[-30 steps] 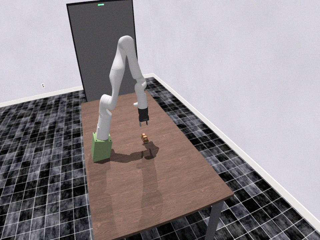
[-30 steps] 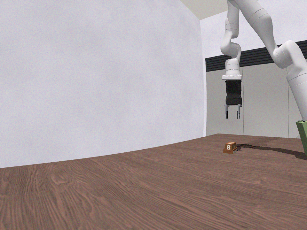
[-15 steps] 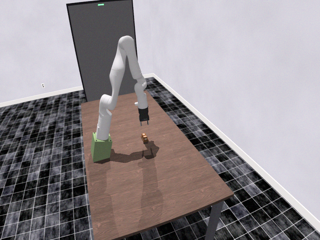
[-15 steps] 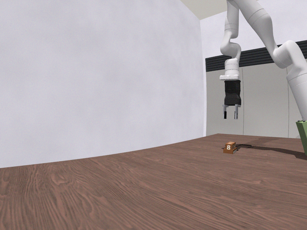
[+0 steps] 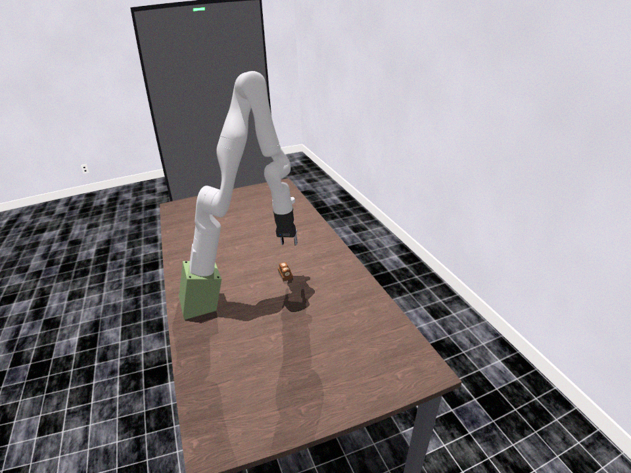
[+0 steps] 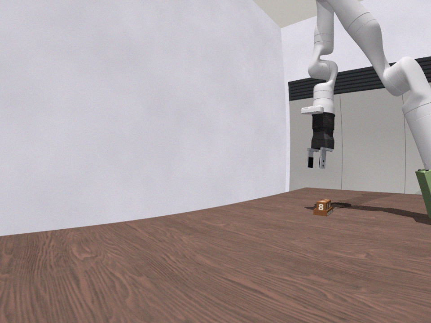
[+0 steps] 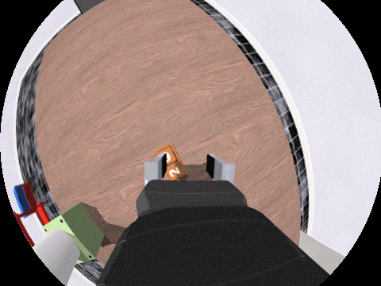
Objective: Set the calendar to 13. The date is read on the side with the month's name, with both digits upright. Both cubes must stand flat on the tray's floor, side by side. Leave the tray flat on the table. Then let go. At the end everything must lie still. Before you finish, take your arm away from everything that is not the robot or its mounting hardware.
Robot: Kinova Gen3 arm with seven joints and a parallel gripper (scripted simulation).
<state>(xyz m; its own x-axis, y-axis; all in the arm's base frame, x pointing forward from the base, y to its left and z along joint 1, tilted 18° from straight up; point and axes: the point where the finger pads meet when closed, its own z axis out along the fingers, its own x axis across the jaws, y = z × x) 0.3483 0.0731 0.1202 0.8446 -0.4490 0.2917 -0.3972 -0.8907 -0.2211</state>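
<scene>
The brown number cube lies 3 cm behind my hand, 2 cm to the right of it and 14 cm below it. Round my hand: calendar tray 3 cm behind, 1 cm to the right, 15 cm below.
</scene>
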